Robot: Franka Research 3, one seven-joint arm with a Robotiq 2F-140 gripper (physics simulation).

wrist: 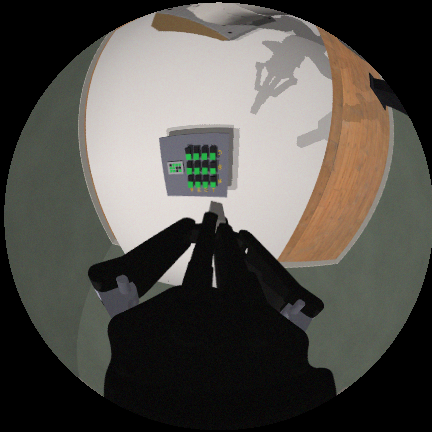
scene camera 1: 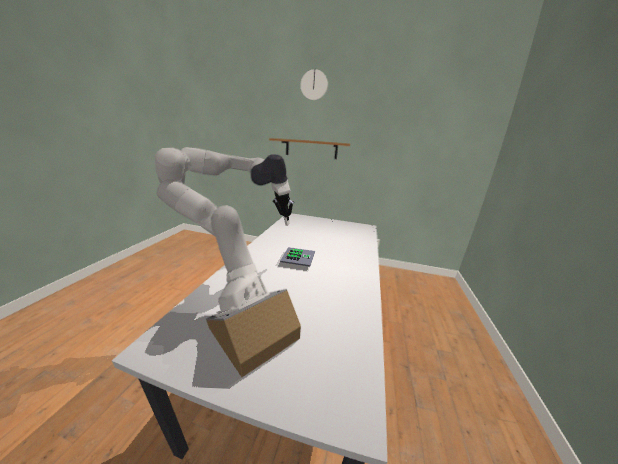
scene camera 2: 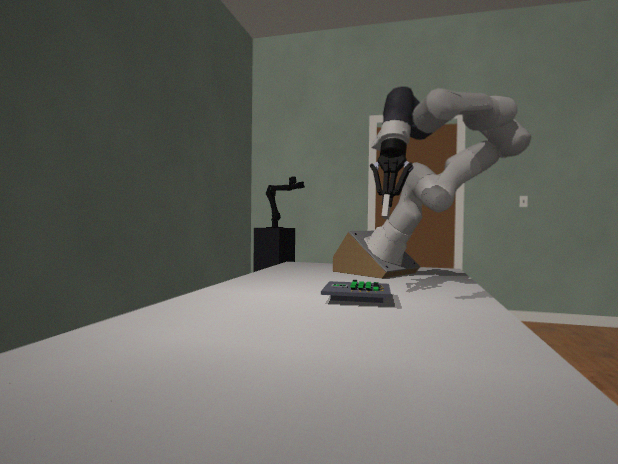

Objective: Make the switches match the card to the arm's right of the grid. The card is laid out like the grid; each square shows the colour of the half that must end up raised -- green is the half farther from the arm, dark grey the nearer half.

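Observation:
A grey switch panel (scene camera 1: pixel 303 263) (scene camera 2: pixel 327 292) (wrist: pixel 175 147) lies on the table. Its grid of green and dark grey rocker switches (scene camera 1: pixel 294 254) (scene camera 2: pixel 364 286) (wrist: pixel 201 166) stands in three rows, with yellow labels along two sides. The small card (scene camera 1: pixel 306 256) (scene camera 2: pixel 339 285) (wrist: pixel 175 167) sits beside the grid, left of it in the wrist view; it shows mostly green squares and a few dark ones, too small to read surely. The tilt of each switch is hard to tell. My gripper (scene camera 1: pixel 286 220) (scene camera 2: pixel 385 205) (wrist: pixel 213 210) is shut and empty, high above the table, apart from the panel.
The white table (scene camera 1: pixel 340 310) (scene camera 2: pixel 250 360) (wrist: pixel 130 90) carries the arm's wedge-shaped brown base (scene camera 1: pixel 265 330) (scene camera 2: pixel 357 260) (wrist: pixel 185 26). The arm's shadow falls on the table. A black stand (scene camera 2: pixel 274 250) with a small dark arm stands behind the table in scene camera 2.

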